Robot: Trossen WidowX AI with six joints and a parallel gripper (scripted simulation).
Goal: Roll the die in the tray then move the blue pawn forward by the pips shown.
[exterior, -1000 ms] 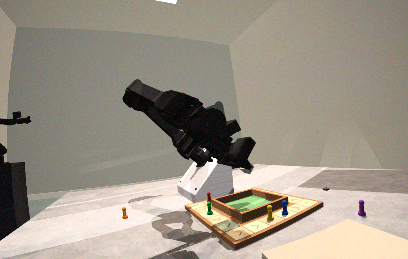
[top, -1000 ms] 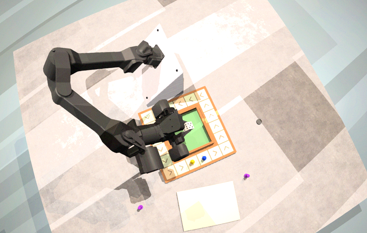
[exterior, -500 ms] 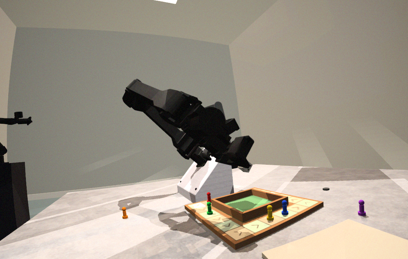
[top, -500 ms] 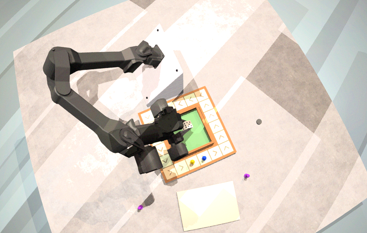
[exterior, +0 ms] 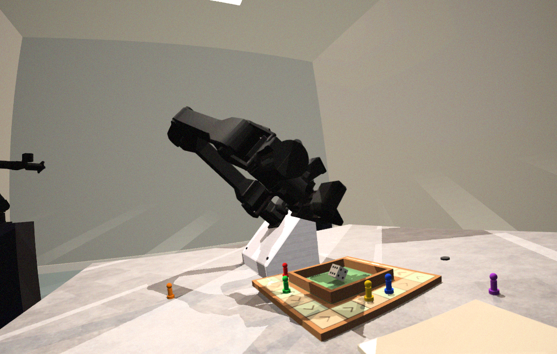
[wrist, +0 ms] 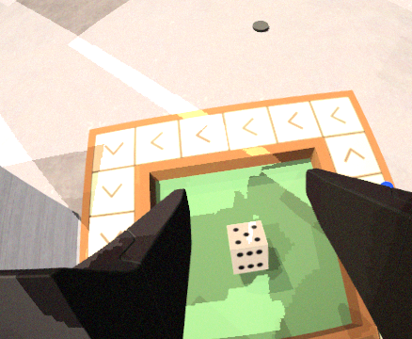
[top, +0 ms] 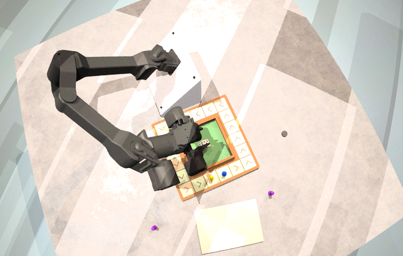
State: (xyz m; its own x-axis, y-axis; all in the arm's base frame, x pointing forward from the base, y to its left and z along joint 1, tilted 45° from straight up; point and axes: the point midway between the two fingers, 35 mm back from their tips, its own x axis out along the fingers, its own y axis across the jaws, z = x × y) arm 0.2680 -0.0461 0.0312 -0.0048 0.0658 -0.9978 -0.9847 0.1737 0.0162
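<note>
My gripper tip is 12 cm short of the blue pawn and 11 cm above it. From my gripper tip the other things lie so: green pawn (11 cm to the right, 11 cm below, 3 cm behind); then yellow pawn (11 cm below, 11 cm ahead, 4 cm to the right); then white die (10 cm below).
</note>
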